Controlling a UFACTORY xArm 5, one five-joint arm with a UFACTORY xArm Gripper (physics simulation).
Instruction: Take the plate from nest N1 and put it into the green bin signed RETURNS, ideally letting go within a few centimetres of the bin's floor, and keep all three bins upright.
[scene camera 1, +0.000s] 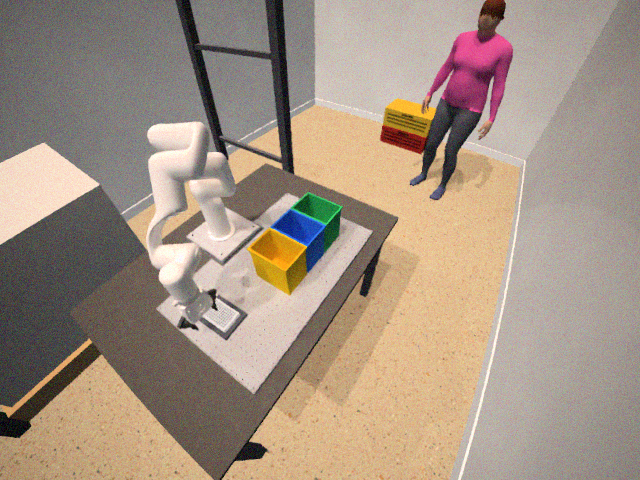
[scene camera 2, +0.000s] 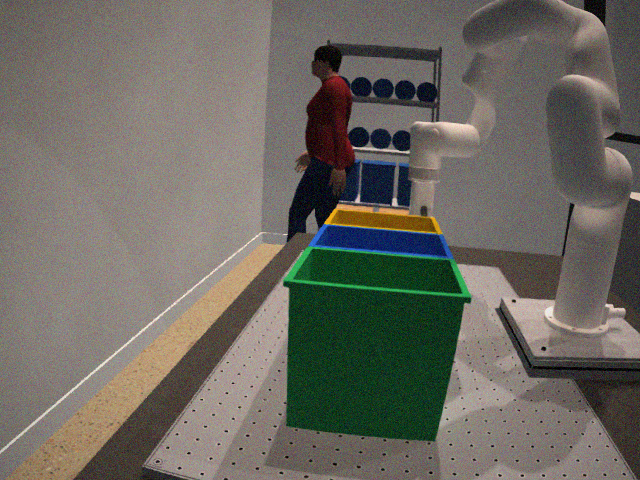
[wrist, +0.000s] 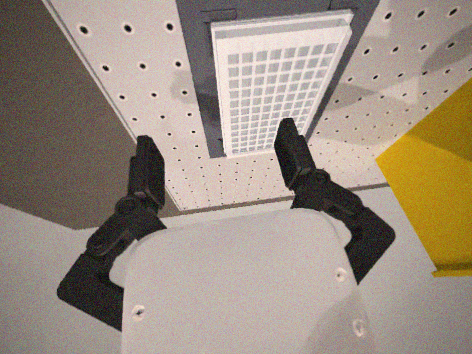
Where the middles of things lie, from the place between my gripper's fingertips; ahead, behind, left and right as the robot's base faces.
Scene:
The white gridded plate (wrist: 268, 68) lies 10 mm ahead of my hand, 50 mm to the left of it and 40 mm below it. Round my hand: green bin (scene camera 2: 372, 337) 110 mm ahead, 580 mm to the left, 30 mm above; yellow bin (scene camera 1: 281, 261) 100 mm ahead, 320 mm to the left, 30 mm above; blue bin (scene camera 2: 329, 236) 100 mm ahead, 450 mm to the left, 30 mm above.

